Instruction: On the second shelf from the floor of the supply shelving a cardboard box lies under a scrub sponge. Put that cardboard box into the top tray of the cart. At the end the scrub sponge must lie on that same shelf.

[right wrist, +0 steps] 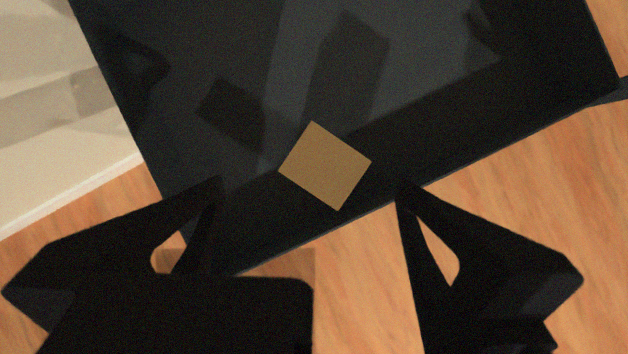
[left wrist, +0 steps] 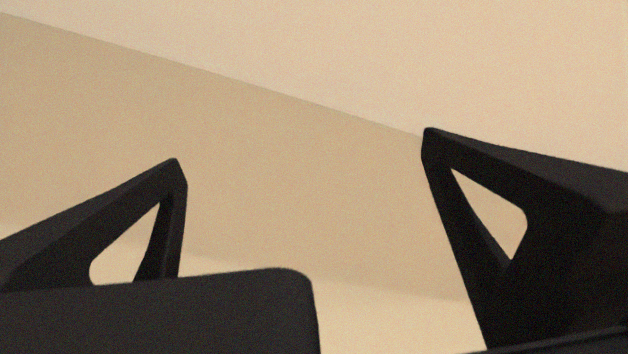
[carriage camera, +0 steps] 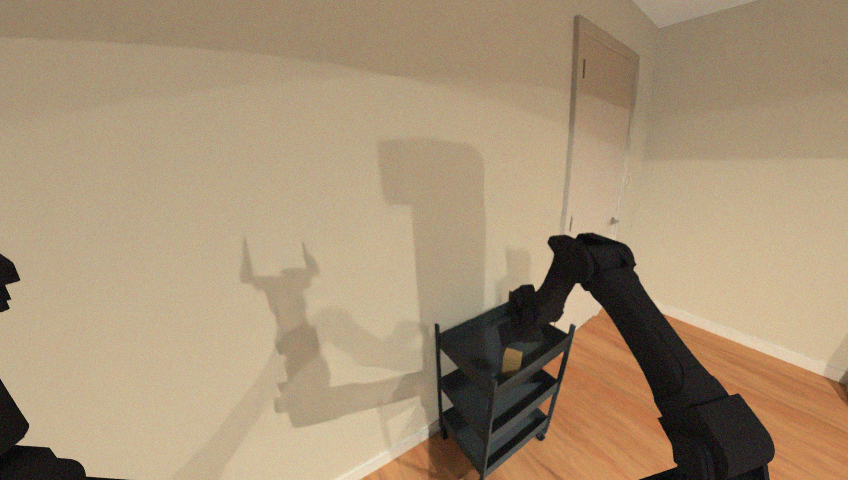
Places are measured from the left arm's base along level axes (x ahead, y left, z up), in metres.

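Pixels of known places: left gripper, fingertip midpoint: (left wrist: 302, 156); right gripper, fingertip midpoint: (right wrist: 310, 186) (carriage camera: 513, 338).
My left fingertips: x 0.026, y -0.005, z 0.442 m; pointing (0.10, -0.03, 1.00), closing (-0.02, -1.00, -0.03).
Observation:
Ahead of a thing's pixels: the offset from my left fingertips to its top centre. "pt": to the spot under its first point. Level surfaces: height alone.
The tan cardboard box {dz -0.714, dx +0.533, dy -0.674 m} (carriage camera: 511, 360) (right wrist: 325, 165) lies in the top tray {pt dz -0.745, dx +0.514, dy -0.768 m} (carriage camera: 538, 360) (right wrist: 425, 132) of the dark cart, close to the tray's near side. My right gripper (carriage camera: 518, 334) (right wrist: 310, 186) is open and empty. It points down from above the tray, and its fingers stand apart from the box, which shows between and beyond the fingertips in the right wrist view. My left gripper (left wrist: 302, 156) is open and empty, facing the bare wall. The supply shelving and the scrub sponge do not show in these views.
The cart (carriage camera: 490, 425) has two lower trays and stands on the wood floor {dz -1.466 m} (carriage camera: 618, 416) close to the beige wall (carriage camera: 148, 178). A door (carriage camera: 601, 148) is behind it, at the right. Parts of my left arm show at the left edge of the carriage view.

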